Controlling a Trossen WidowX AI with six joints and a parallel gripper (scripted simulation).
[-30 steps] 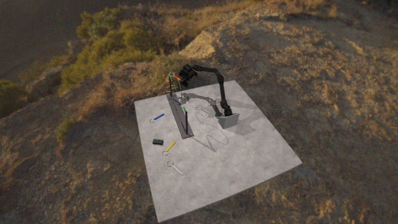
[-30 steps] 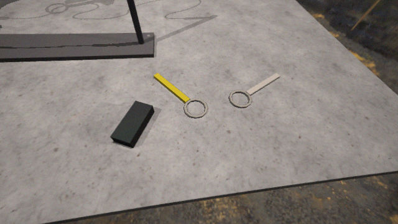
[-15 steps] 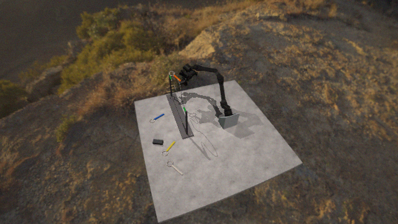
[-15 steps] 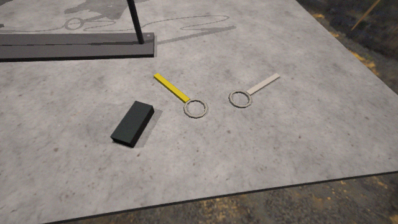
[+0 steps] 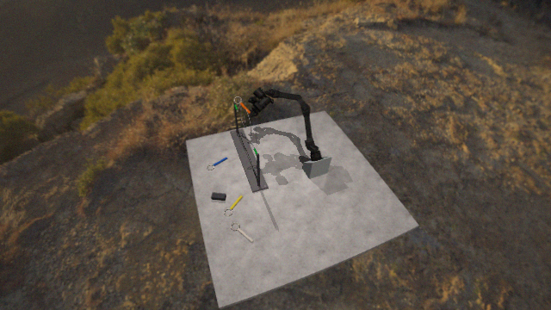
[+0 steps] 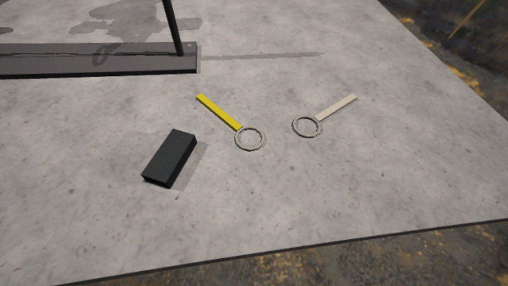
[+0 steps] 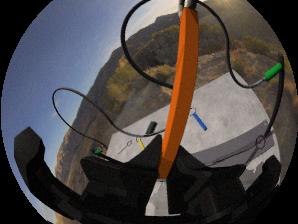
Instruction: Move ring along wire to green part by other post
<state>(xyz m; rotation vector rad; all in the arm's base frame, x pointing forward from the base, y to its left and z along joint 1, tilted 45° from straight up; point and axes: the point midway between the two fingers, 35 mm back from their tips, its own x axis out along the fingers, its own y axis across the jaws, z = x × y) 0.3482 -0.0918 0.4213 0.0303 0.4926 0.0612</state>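
Right now the orange-handled ring is 20 mm ahead of my gripper tip, 70 mm to the right of it and 60 mm above it. Also, from my gripper tip: black block (310 mm ahead, 360 mm to the left, 310 mm below); blue-handled ring (280 mm ahead, 60 mm to the left, 320 mm below); yellow-handled ring (240 mm ahead, 460 mm to the left, 320 mm below).
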